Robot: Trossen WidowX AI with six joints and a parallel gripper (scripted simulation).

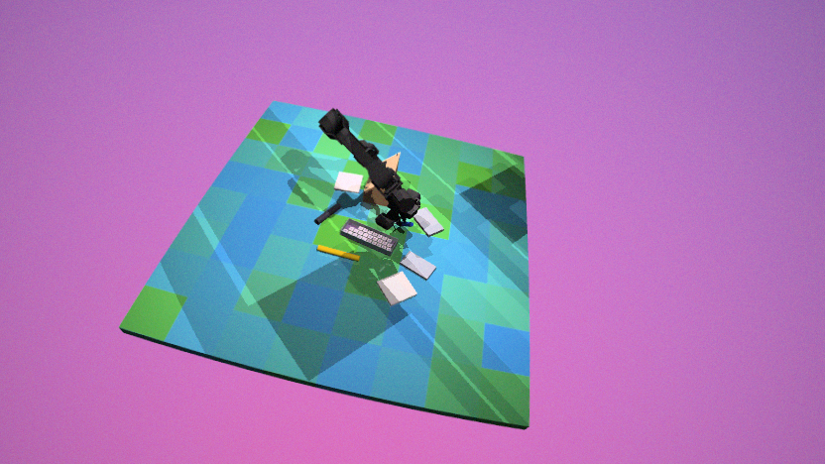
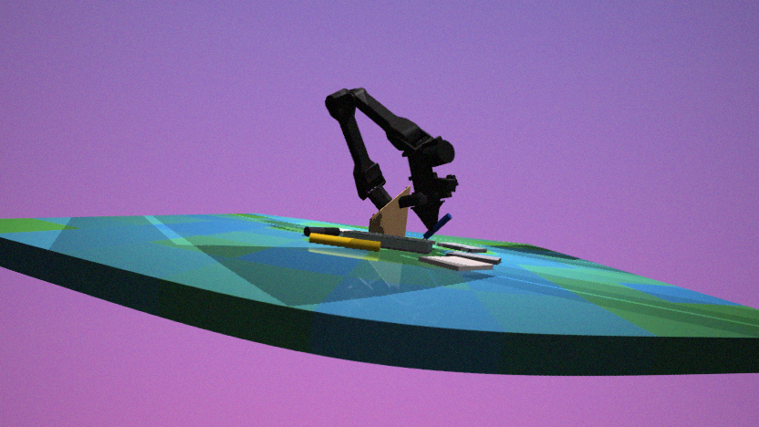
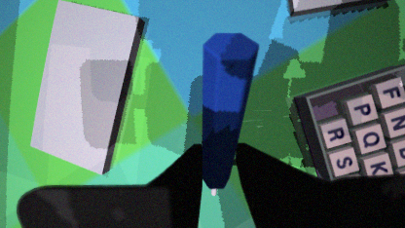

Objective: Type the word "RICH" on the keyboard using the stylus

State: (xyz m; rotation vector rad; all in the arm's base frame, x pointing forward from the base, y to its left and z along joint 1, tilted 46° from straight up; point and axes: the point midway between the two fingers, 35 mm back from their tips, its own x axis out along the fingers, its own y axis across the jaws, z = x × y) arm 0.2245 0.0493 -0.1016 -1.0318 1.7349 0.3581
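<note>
Now: gripper tip 21 cm to the left of the yellow bar, 15 cm short of it and 4 cm above it. From my gripper tip the other things lie so: stylus 1 cm to the right, 1 cm below, 1 cm behind.
</note>
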